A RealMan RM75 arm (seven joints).
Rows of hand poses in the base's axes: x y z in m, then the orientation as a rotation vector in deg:
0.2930 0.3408 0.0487 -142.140 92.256 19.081
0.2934 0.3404 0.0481 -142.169 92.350 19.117
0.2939 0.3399 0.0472 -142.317 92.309 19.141
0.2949 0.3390 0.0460 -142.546 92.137 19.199
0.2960 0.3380 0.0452 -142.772 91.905 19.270
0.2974 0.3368 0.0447 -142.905 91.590 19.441
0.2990 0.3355 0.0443 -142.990 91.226 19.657
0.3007 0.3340 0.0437 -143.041 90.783 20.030
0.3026 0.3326 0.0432 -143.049 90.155 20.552
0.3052 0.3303 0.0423 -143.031 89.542 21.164
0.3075 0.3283 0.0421 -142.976 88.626 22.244
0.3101 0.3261 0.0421 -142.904 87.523 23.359
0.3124 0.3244 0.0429 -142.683 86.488 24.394
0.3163 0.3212 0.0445 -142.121 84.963 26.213
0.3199 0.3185 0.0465 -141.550 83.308 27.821
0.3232 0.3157 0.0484 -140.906 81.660 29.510
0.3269 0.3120 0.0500 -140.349 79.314 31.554
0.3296 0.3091 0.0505 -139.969 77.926 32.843
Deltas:
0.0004 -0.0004 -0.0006 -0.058 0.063 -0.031
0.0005 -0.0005 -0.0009 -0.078 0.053 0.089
0.0010 -0.0009 -0.0012 -0.061 0.059 0.192
0.0011 -0.0010 -0.0008 -0.026 0.047 0.222
0.0014 -0.0012 -0.0005 0.108 0.049 0.228
0.0016 -0.0013 -0.0004 0.179 0.044 0.234
0.0017 -0.0015 -0.0006 0.283 0.105 0.270
0.0019 -0.0014 -0.0005 0.444 0.124 0.354
0.0026 -0.0023 -0.0009 0.476 0.179 0.343
0.0023 -0.0020 -0.0002 0.768 0.367 0.514
0.0026 -0.0022 0.0000 0.876 0.333 0.607
0.0023 -0.0017 0.0008 0.924 0.265 0.503
0.0039 -0.0032 0.0016 1.591 0.524 0.668
0.0036 -0.0027 0.0020 1.602 0.368 0.721
0.0033 -0.0028 0.0019 1.656 0.426 0.706
0.0037 -0.0037 0.0016 1.992 0.497 1.157
0.0027 -0.0029 0.0005 1.217 0.353 0.683

